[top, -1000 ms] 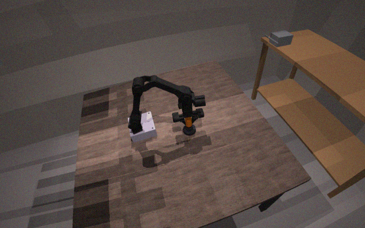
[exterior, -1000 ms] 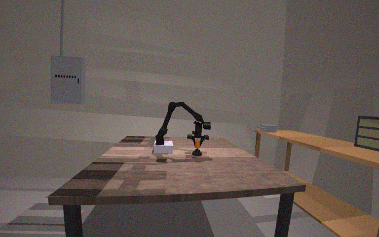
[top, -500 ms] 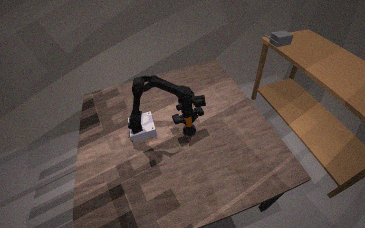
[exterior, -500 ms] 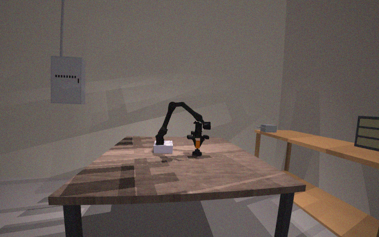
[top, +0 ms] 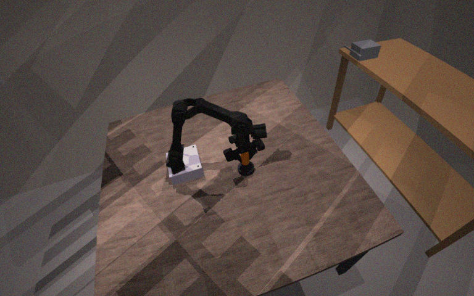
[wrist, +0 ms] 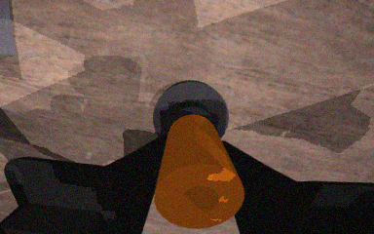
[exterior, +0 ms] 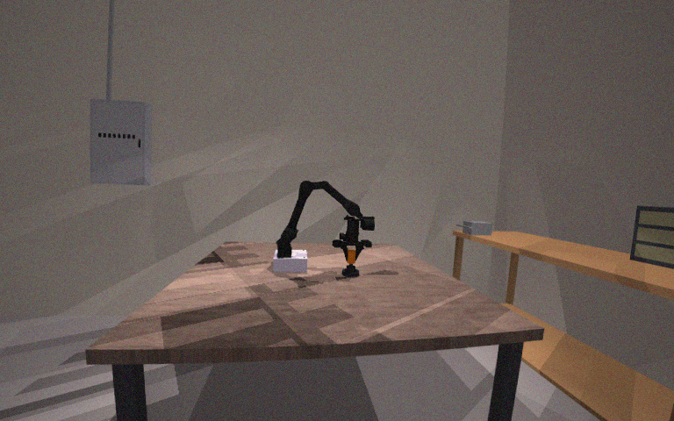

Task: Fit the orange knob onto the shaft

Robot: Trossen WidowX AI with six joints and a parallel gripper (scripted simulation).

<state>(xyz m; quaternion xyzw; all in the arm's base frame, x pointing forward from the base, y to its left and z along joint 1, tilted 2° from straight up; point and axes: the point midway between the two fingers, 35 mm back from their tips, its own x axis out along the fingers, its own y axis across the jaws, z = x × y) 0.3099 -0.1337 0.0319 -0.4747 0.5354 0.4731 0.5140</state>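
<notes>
The orange knob is 2 cm above my gripper tip. Also, from my gripper tip: round pedestal: 4 cm below.
</notes>
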